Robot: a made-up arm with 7 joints.
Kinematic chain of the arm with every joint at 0, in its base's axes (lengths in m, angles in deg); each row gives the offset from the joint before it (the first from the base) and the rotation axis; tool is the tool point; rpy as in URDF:
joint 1: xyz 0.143 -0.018 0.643 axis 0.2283 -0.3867 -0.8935
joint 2: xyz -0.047 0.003 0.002 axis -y
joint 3: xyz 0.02 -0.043 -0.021 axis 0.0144 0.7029 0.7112
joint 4: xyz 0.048 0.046 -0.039 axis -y
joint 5: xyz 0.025 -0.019 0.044 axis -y
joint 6: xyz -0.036 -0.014 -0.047 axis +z
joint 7: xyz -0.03 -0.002 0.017 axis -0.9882 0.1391 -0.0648
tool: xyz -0.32 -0.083 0.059 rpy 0 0 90
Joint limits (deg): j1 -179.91..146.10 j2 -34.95..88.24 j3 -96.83..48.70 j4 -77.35..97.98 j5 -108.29..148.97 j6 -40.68..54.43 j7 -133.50..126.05
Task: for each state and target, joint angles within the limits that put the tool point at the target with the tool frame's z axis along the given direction. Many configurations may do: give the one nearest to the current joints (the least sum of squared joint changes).
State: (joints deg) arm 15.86 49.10 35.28 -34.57 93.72 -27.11 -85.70
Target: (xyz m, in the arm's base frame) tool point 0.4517 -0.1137 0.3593 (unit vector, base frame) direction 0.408 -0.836 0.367
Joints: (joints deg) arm 14.04 56.57 43.27 -36.66 104.87 6.38 -105.90
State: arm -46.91 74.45 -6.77 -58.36 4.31 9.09 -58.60
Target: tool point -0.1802 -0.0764 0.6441 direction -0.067 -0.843 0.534
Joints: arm -15.87 42.34 14.48 -45.78 -1.16 -27.88 -75.95
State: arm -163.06 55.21 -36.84 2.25 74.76 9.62 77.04
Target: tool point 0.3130 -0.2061 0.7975 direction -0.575 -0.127 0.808
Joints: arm -179.91 48.82 -15.31 -28.27 25.68 -18.61 79.89
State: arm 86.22 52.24 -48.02 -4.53 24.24 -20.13 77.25
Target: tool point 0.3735 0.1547 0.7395 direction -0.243 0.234 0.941
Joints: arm 83.23 55.91 -41.33 -9.65 2.88 -29.63 72.87
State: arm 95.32 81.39 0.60 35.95 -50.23 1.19 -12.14
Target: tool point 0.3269 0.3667 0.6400 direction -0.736 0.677 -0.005
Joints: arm 134.04 69.97 -11.11 13.65 -96.51 -6.75 -35.64
